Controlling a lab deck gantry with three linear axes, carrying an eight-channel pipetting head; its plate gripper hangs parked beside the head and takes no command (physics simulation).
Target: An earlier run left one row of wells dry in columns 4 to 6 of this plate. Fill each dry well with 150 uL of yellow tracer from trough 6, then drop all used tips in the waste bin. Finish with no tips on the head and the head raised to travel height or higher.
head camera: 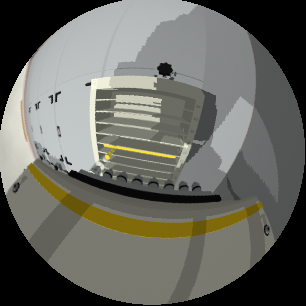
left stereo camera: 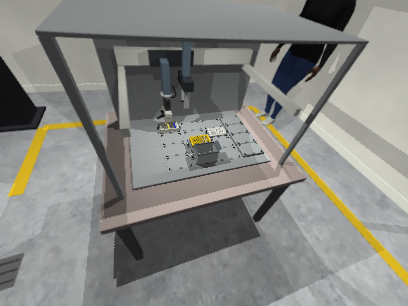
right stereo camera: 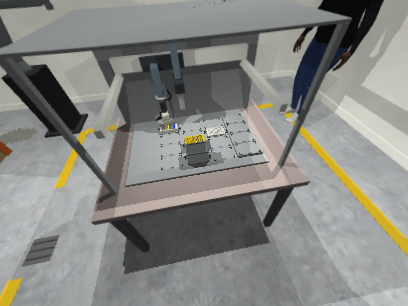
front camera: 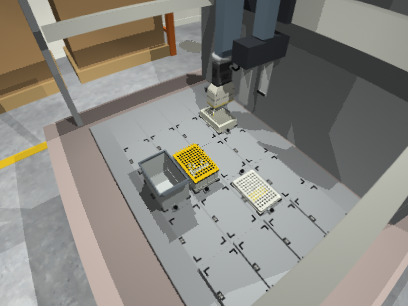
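The pipetting head is low over the cream trough reservoir. In the head camera a pale tip shows at the left end of the nozzle row, close to the reservoir; its lower end is hard to make out. Yellow liquid shows as a strip in one trough. The white well plate has yellow wells near its middle; the dry wells are too small to tell. The yellow tip rack holds several pale tips. The grey waste bin stands beside it. The parked plate gripper is open and empty, beside the head.
The tip rack lies between the bin and the plate. The reservoir stands farther back on the deck. A dark round knob is beside the reservoir. A person stands outside the frame at the right.
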